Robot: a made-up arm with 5 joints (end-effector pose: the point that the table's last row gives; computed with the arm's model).
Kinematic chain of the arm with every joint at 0, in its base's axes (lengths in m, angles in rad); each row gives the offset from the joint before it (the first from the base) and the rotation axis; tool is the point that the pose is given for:
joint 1: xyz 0 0 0.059 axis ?
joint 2: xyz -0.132 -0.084 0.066 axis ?
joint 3: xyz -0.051 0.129 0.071 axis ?
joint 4: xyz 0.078 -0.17 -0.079 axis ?
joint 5: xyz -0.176 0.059 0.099 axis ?
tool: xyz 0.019 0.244 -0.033
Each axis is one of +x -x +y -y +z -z.
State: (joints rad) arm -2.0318 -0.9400 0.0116 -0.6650 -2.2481
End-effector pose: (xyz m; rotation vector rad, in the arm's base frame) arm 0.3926 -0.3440 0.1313 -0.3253 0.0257 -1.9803
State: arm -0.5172 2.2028 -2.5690 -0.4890 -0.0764
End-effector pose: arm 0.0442 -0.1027 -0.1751 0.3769 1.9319 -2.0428
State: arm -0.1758 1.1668 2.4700 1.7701 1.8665
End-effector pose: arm -0.3471 -0.1069 0.2503 0.0754 -0.3246 2.0818
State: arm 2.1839 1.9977 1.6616 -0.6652 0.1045
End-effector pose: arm 0.1825 0.3476 -0.1489 -0.4374 -2.2254 0.8664
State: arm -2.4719 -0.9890 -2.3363 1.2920 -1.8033
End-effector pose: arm -0.0539 0.0633 -0.0376 -1.7699 2.0695 -0.1766
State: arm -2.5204 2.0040 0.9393 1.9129 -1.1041
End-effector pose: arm 0.0648 -0.4333 0.1230 0.2256 -0.4385 2.7069
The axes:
joint 1: -z
joint 2: -x
joint 3: +y
joint 4: +x
joint 5: -z

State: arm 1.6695 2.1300 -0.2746 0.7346 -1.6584
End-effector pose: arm -0.0221 0.5197 0.1693 0.0879 1.3834 0.2860
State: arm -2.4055 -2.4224 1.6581 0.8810 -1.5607
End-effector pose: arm 0.3119 0.1533 -0.2098 -0.9830 -1.8765 0.6330
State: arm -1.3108 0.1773 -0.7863 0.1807 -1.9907
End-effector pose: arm 0.0794 -0.4373 -0.0333 0.3585 1.0273 -2.6418
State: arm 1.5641 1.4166 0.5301 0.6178 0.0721
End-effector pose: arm 0.1685 0.1618 -0.0037 -0.4513 0.8818 -1.9855
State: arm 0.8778 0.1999 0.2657 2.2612 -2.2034
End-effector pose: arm -0.4379 0.3178 0.1173 0.1705 -2.0710 0.5254
